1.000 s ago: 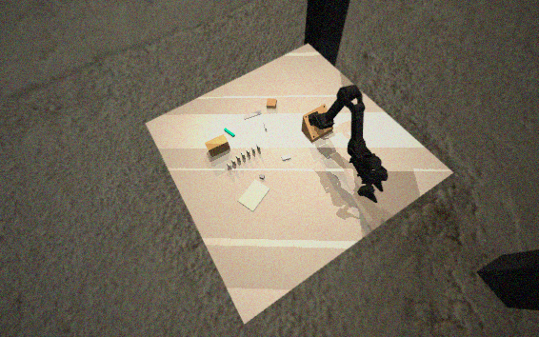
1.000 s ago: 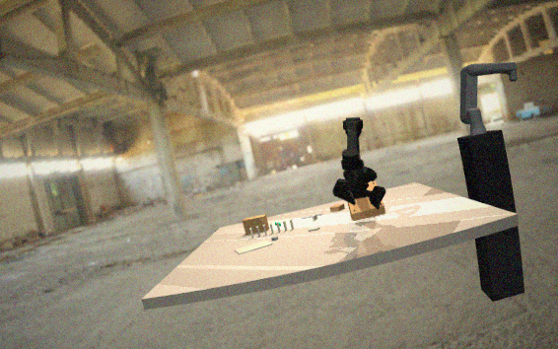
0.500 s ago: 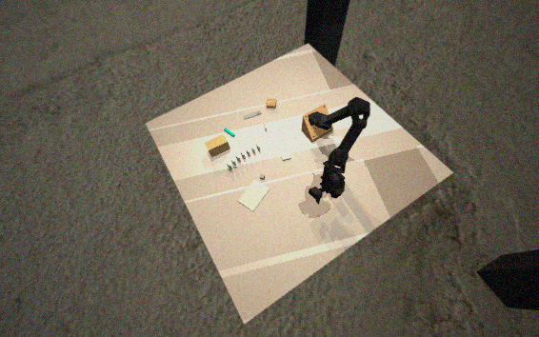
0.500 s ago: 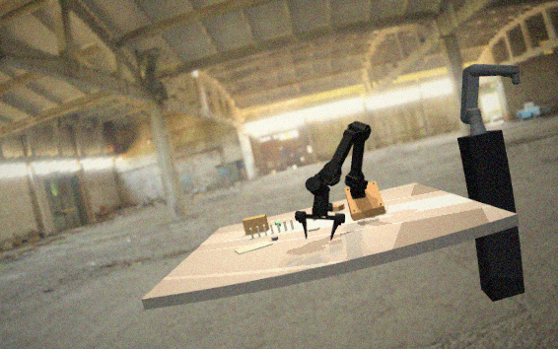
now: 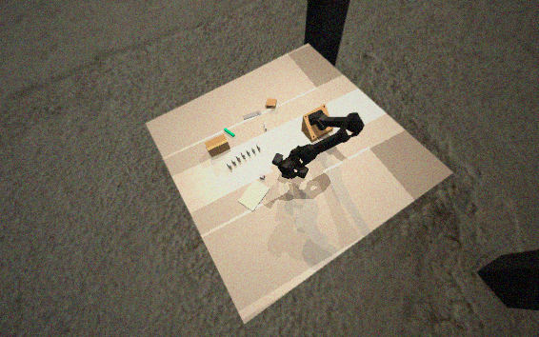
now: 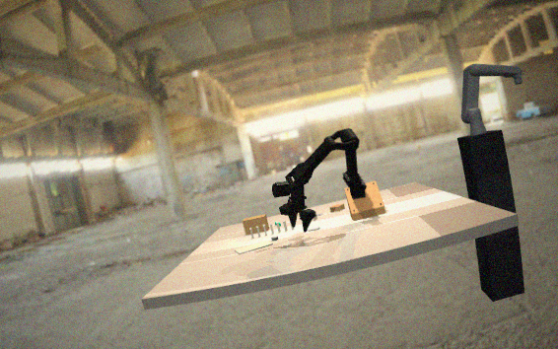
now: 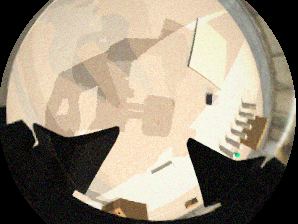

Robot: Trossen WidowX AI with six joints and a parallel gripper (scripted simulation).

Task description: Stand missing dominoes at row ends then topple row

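The small dark piece lies 120 mm ahead of my gripper tip, 60 mm to the right of it and 30 mm below it. From my gripper tip the other things lie so: brown box (350 mm to the right, 270 mm ahead); green stick (420 mm to the right, 170 mm ahead, 30 mm below); flat pale card (210 mm ahead, 30 mm below, 20 mm to the left).
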